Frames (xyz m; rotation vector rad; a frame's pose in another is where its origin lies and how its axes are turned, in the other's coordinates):
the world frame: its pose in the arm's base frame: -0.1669 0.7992 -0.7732 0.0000 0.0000 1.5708
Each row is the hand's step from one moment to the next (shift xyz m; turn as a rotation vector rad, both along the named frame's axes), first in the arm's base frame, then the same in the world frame.
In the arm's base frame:
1: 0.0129 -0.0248 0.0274 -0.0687 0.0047 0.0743
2: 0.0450 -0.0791 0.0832 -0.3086 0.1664 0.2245
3: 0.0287 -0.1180 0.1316 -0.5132 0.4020 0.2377
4: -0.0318 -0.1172 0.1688 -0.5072 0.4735 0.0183
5: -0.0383 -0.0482 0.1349 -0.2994 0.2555 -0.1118
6: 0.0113 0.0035 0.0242 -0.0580 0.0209 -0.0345
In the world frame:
1: -0.0248 -0.0129 0.0274 0.0047 0.0687 0.0743
2: -0.0791 -0.0450 0.0832 0.1664 0.3086 0.2245
3: -0.1180 -0.0287 0.1316 0.4020 0.5132 0.2377
4: -0.1172 0.0318 0.1688 0.4735 0.5072 0.0183
5: -0.0482 0.0383 0.1349 0.2555 0.2994 -0.1118
6: 0.0035 -0.0113 0.0242 0.0209 0.0580 -0.0345

